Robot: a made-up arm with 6 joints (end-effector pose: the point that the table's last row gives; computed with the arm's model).
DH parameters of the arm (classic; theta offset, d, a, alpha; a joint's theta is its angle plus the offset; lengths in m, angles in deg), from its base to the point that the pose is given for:
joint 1: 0 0.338 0 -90
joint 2: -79.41 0 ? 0
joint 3: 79.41 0 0.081 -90
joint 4: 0 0.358 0 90
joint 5: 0 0 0.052 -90
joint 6: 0 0.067 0 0
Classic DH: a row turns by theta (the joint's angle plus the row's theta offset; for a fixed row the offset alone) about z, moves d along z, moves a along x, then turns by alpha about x.
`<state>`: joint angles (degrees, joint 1 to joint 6).
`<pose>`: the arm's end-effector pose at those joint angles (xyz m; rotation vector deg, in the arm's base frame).
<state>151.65 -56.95 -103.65 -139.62 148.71 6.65</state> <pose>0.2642 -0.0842 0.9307 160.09 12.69 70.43</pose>
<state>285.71 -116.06 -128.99 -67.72 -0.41 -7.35</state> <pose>-0.1585 0.7428 0.3342 -65.91 -0.11 27.01</pose>
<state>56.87 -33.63 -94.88 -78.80 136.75 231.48</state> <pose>0.1209 0.0349 0.9188 58.46 117.48 -47.34</pose>
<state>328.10 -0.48 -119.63 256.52 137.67 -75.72</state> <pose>0.2176 -0.2312 0.9347 115.22 -35.10 -84.15</pose>
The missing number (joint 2, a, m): 0.3428
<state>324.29 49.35 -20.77 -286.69 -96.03 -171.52</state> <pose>0.1608 -0.1877 0.1998 76.95 77.83 -93.69</pose>
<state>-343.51 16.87 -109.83 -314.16 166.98 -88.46</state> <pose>0.4280 0.1759 0.6930 -33.60 -99.05 36.79</pose>
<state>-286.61 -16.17 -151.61 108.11 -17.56 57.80</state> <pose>0.0620 -0.0241 1.0887 -0.14 25.26 56.60</pose>
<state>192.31 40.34 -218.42 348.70 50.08 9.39</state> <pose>-0.2134 -0.0429 0.9968 -3.45 -51.91 9.51</pose>
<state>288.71 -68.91 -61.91 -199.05 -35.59 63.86</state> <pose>-0.0268 -0.0036 0.7710 77.00 34.46 -26.78</pose>
